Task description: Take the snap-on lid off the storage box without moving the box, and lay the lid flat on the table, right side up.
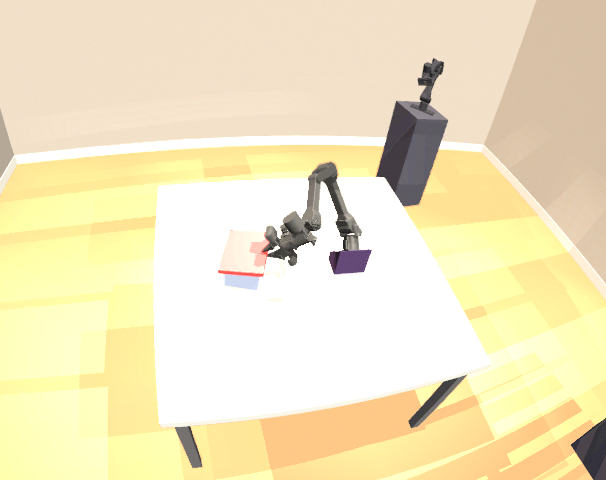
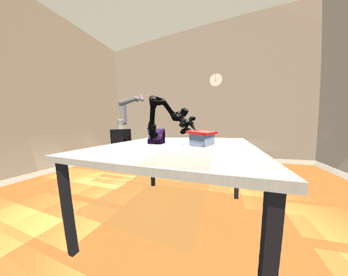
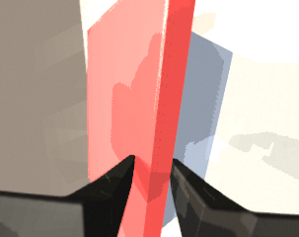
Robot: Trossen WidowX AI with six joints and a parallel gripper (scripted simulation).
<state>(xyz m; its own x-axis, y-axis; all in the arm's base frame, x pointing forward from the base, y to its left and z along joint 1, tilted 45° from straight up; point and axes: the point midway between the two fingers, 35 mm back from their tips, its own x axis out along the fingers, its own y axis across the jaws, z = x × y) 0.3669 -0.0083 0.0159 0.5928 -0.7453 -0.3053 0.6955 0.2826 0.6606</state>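
The red lid is 7 cm ahead of my gripper tip and 3 cm to the right of it. From my gripper tip the other things lie so: pale blue storage box 7 cm ahead, 3 cm to the right, 6 cm below.
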